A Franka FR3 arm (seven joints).
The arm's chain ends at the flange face. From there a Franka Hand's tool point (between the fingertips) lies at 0.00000 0.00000 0.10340 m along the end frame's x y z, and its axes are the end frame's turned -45 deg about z.
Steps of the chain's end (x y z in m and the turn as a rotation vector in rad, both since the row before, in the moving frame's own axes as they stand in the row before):
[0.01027, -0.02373, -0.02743, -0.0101, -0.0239, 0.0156]
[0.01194, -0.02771, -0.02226, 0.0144, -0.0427, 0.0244]
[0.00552, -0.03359, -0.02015, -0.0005, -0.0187, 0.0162]
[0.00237, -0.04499, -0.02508, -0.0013, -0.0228, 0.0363]
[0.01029, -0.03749, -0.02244, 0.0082, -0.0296, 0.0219]
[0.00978, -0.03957, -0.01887, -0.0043, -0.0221, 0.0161]
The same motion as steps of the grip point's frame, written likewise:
[0.02156, -0.01055, -0.02746, 0.0098, -0.0240, 0.0156]
[0.02602, -0.01535, -0.02236, 0.0404, -0.0200, 0.0244]
[0.02626, -0.02119, -0.02017, 0.0129, -0.0136, 0.0162]
[0.03176, -0.03174, -0.02511, 0.0152, -0.0170, 0.0363]
[0.03225, -0.02201, -0.02249, 0.0267, -0.0151, 0.0219]
[0.03298, -0.02238, -0.01890, 0.0126, -0.0187, 0.0161]

